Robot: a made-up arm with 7 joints. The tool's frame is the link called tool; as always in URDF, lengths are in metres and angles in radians. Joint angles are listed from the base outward. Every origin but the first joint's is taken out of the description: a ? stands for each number. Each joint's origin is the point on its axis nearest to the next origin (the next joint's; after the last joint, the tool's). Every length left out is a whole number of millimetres.
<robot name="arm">
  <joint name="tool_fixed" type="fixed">
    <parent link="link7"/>
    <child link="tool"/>
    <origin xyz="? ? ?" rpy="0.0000 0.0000 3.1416"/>
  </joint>
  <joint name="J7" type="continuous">
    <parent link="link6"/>
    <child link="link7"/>
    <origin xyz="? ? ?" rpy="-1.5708 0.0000 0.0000"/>
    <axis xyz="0 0 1"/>
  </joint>
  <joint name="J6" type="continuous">
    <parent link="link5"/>
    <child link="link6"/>
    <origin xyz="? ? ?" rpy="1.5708 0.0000 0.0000"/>
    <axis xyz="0 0 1"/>
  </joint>
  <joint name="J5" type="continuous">
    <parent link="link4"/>
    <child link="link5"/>
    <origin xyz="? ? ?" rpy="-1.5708 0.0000 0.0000"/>
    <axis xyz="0 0 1"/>
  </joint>
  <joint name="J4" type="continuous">
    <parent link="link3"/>
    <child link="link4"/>
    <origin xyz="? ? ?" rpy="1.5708 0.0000 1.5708"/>
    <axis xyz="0 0 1"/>
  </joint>
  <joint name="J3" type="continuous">
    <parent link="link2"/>
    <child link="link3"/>
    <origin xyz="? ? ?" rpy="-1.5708 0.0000 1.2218"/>
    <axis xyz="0 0 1"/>
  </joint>
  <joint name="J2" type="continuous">
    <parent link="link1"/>
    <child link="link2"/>
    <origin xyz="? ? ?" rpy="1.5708 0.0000 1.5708"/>
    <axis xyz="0 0 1"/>
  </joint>
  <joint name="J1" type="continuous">
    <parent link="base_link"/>
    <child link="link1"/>
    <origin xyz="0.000 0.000 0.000" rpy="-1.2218 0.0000 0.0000"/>
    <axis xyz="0 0 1"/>
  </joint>
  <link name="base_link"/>
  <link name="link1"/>
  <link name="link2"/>
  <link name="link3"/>
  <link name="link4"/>
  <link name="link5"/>
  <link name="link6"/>
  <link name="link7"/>
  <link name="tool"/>
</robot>
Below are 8 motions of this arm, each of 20 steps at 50 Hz.
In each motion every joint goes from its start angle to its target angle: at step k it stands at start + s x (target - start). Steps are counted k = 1, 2, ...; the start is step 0. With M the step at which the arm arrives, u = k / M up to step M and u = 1 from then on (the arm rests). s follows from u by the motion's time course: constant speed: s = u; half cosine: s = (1 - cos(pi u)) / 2; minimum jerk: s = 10 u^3 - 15 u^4 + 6 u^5.
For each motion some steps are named. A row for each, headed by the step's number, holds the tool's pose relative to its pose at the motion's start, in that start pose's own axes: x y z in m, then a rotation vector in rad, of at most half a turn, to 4 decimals.
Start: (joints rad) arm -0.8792 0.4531 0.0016 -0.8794 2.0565 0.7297 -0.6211
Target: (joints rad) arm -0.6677 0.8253 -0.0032 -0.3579 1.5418 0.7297 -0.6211
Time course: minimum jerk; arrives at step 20
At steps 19, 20:
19: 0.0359 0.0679 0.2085 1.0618 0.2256 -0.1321
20: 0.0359 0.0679 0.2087 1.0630 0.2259 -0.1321

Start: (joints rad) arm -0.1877 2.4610 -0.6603 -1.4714 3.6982 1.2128 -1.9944
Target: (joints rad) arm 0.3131 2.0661 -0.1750 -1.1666 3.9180 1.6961 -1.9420
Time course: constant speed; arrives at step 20
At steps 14, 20:
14: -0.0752 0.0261 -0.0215 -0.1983 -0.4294 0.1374
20: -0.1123 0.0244 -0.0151 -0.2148 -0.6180 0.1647

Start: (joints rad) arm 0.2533 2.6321 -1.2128 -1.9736 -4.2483 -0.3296 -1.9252
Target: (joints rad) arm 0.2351 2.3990 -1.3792 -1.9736 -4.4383 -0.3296 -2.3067
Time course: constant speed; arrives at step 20
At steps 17, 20:
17: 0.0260 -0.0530 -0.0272 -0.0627 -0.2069 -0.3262
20: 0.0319 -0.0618 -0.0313 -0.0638 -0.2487 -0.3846

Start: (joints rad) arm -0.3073 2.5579 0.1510 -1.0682 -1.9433 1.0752 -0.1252
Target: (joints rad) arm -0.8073 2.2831 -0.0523 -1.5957 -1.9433 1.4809 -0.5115
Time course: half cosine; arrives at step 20
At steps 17, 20:
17: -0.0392 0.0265 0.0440 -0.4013 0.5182 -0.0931
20: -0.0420 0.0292 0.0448 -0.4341 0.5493 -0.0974

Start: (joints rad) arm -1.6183 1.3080 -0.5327 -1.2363 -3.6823 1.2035 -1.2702
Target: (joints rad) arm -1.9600 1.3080 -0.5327 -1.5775 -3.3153 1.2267 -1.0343
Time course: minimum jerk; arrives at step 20
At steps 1, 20:
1: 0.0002 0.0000 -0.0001 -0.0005 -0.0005 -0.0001
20: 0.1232 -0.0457 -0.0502 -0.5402 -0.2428 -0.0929

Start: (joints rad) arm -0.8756 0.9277 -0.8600 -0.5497 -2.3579 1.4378 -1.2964
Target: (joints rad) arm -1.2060 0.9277 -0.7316 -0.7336 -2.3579 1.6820 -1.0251
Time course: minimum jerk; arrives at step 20
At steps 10, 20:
10: 0.0046 -0.0074 -0.0799 -0.3763 0.0596 0.1486
20: 0.0078 -0.0326 -0.1569 -0.7455 0.1814 0.2807

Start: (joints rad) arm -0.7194 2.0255 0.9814 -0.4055 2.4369 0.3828 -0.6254
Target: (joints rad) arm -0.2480 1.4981 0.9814 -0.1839 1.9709 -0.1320 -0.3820
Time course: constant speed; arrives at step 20
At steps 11, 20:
11: -0.0527 0.1217 0.0687 0.6300 -0.0176 -0.2030
20: -0.0550 0.1942 0.1692 1.0506 -0.0743 -0.5178

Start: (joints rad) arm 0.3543 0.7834 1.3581 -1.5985 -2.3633 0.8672 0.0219
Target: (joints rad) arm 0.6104 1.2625 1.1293 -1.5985 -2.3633 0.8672 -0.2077
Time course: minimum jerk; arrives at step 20
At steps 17, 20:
17: 0.0328 0.0768 -0.0933 0.5936 0.0544 -0.0172
20: 0.0335 0.0796 -0.0948 0.6101 0.0564 -0.0173

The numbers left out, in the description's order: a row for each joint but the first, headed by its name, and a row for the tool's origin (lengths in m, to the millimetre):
tool: 0.000 0.000 0.000
J7: 0.000 0.000 0.000
J6: 0.000 0.000 0.000
J5: 0.021 -0.177 0.000
J4: 0.000 -0.028 0.000
J3: 0.233 -0.085 0.000
J2: 0.000 0.000 0.000

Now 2 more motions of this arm.
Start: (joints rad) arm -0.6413 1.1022 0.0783 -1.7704 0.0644 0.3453 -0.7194
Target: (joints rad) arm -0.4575 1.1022 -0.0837 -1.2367 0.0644 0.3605 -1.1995
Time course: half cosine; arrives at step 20
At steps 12, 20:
12: -0.0438 -0.0779 0.0234 -0.4514 0.1765 -0.3611
20: -0.0679 -0.1136 0.0516 -0.7104 0.2172 -0.5623

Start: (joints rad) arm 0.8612 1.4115 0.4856 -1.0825 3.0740 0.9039 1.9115
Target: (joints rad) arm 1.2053 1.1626 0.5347 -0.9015 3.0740 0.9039 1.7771
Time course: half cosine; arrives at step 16
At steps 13, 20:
13: 0.0703 -0.0112 0.1348 -0.4523 -0.0613 0.0738
20: 0.0752 -0.0084 0.1485 -0.4961 -0.0696 0.0770

